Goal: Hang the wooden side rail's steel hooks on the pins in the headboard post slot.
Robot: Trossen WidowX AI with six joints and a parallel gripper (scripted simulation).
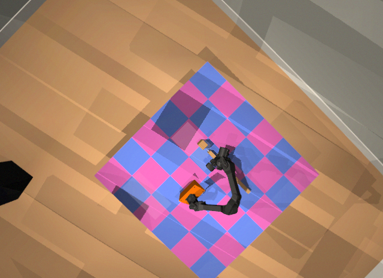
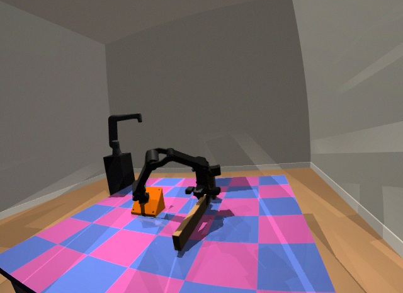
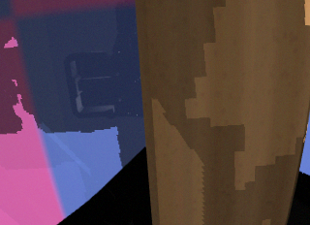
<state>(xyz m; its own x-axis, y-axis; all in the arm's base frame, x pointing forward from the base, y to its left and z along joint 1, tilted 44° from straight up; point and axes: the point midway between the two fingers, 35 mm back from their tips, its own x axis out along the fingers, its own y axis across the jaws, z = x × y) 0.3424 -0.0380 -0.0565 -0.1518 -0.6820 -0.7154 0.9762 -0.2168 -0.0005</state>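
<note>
Now: gripper tip 15 cm to the right of the headboard post, 5 cm below it and 3 cm short of it.
</note>
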